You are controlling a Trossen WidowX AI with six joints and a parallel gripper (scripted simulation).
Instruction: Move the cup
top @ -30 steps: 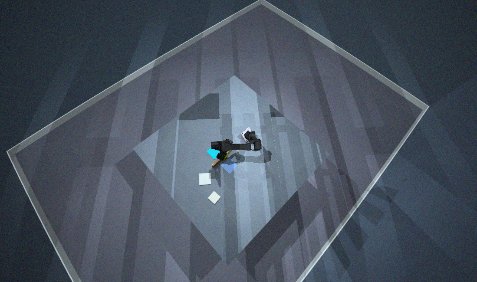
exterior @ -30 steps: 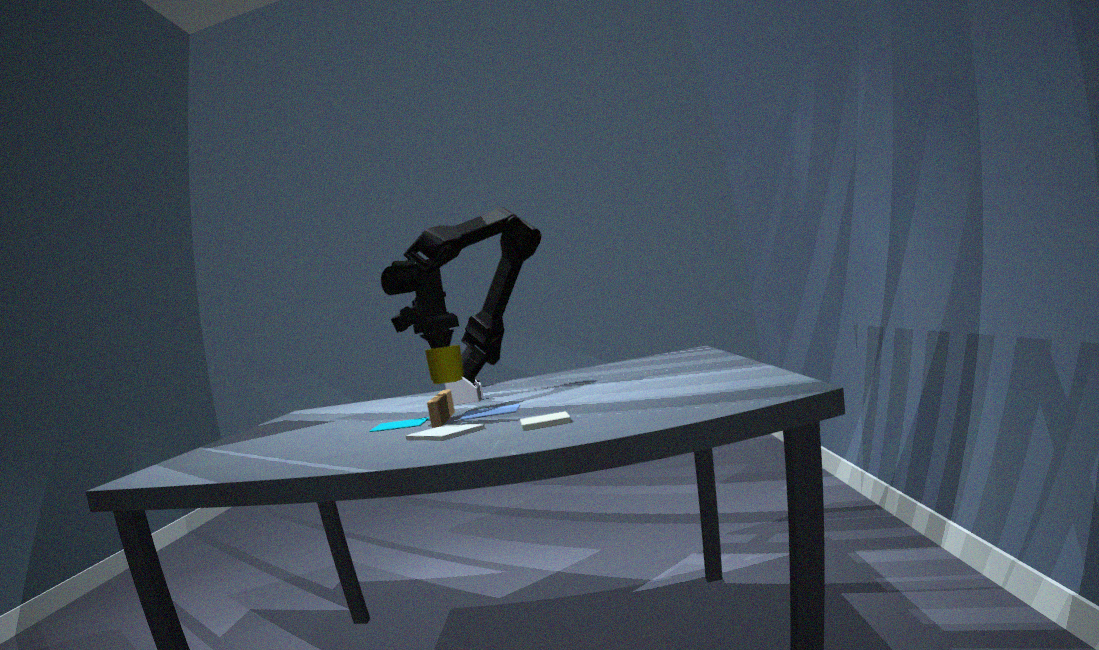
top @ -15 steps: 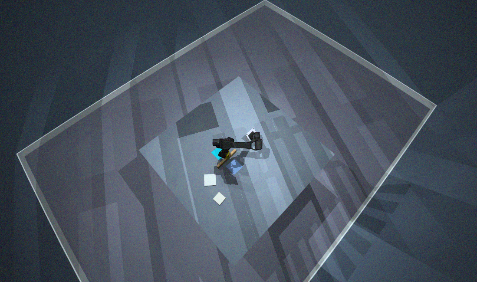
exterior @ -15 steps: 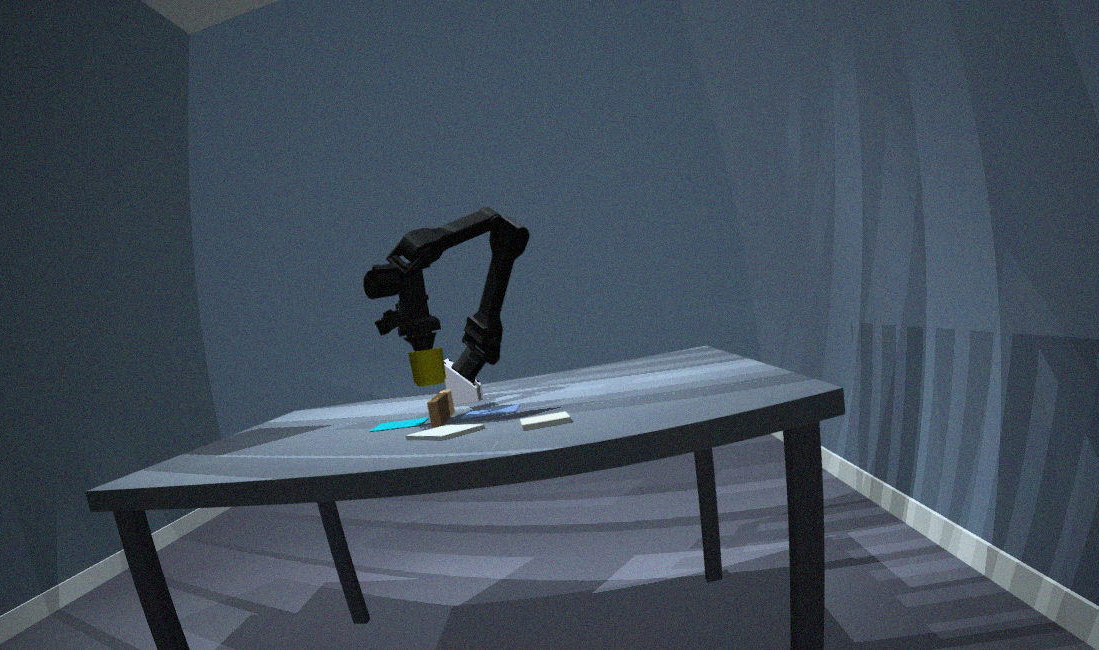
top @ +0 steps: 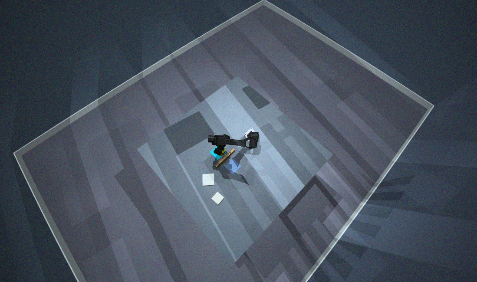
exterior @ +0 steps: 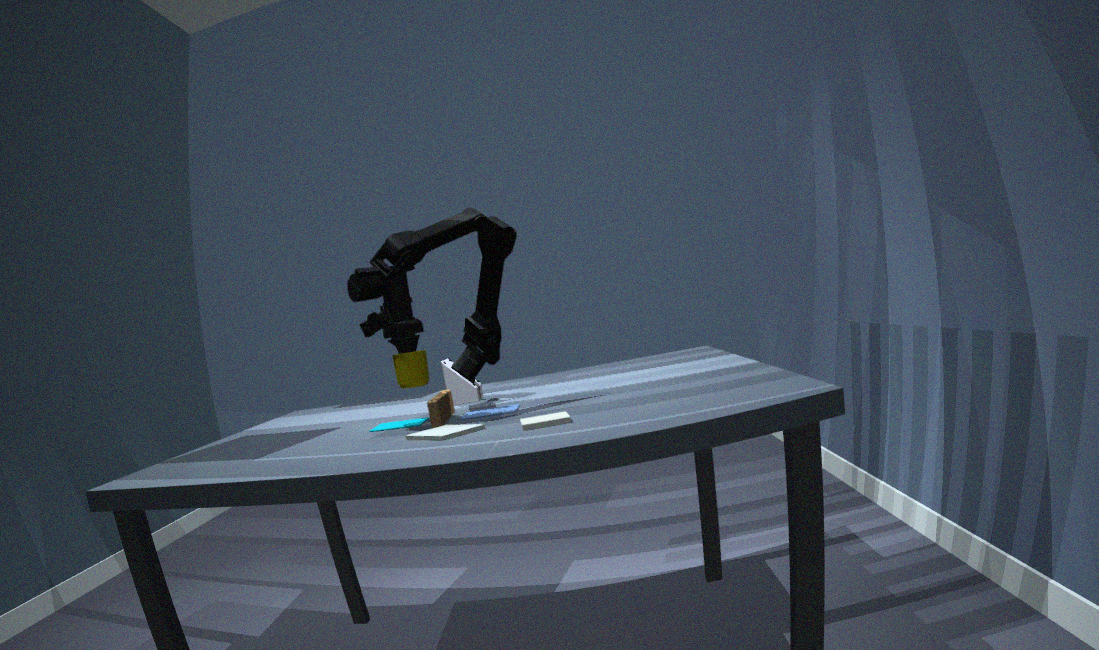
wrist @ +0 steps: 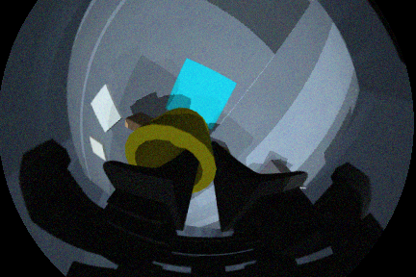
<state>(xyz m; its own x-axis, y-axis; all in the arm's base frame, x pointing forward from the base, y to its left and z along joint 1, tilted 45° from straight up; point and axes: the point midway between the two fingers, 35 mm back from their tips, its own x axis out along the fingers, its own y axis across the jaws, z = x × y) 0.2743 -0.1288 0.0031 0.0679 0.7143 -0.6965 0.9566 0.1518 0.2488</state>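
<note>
Right now the bright cyan pad is 3 cm ahead of my gripper tip, 4 cm to the right of it and 11 cm below it. The rest, counted from my gripper tip: pale blue pad: 4 cm ahead, 15 cm to the left, 11 cm below; wooden block: 3 cm ahead, 6 cm to the left, 9 cm below; yellow cup: 2 cm ahead, 1 cm to the left.
</note>
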